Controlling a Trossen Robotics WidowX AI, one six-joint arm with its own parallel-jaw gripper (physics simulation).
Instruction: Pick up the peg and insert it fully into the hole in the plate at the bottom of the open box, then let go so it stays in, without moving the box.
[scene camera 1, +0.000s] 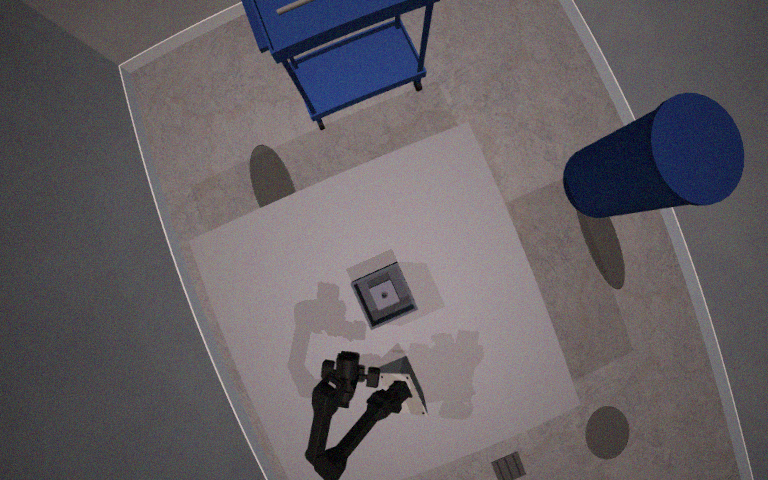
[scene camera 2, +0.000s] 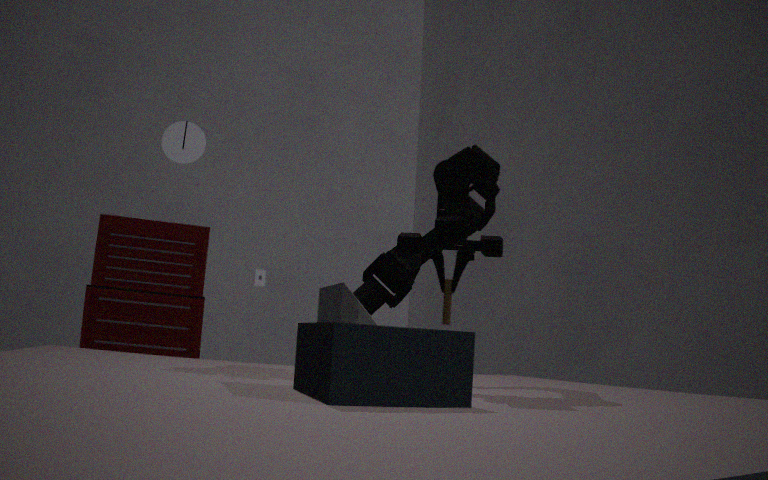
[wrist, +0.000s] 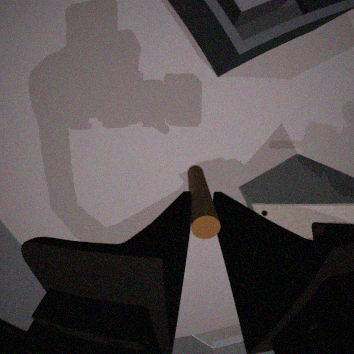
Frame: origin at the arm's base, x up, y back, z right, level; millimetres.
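Seen in the pictures: gripper, fingertip midpoint: (scene camera 2: 447, 292) (wrist: 201, 198); arm's base at its link origin: (scene camera 1: 403, 388) (scene camera 2: 355, 309).
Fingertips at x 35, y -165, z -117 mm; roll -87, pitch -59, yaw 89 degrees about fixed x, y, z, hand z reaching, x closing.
Note:
Offsets run from my fingertips to a thing's top centre. Level surfaces: height alone.
The brown round peg @[dx +23, dy +3, dz -2 mm] (scene camera 2: 447, 308) (wrist: 200, 197) is upright between my fingertips. My gripper (scene camera 2: 448, 285) (wrist: 201, 198) is shut on it and holds it above the table; the peg's lower end shows above the box's rim line in scene camera 2. The fingers are hidden under the arm in scene camera 1. The open dark grey box @[dx -75, dy -167, dz +183 mm] (scene camera 1: 406, 284) (scene camera 2: 396, 367) (wrist: 212, 45) stands on the table, apart from the gripper. Its light plate @[dx -112, dy -167, dz +183 mm] (scene camera 1: 376, 295) with a small dark hole (scene camera 1: 384, 294) shows at its bottom.
A grey wedge-shaped mount (scene camera 1: 396, 365) (scene camera 2: 334, 305) (wrist: 295, 185) carries the arm's base, close to the gripper. The table @[dx -173 mm] (scene camera 1: 453, 198) bears the box and arm. Away from it are a blue cart (scene camera 1: 356, 70), a blue cylinder (scene camera 1: 696, 150) and a red cabinet (scene camera 2: 147, 260).

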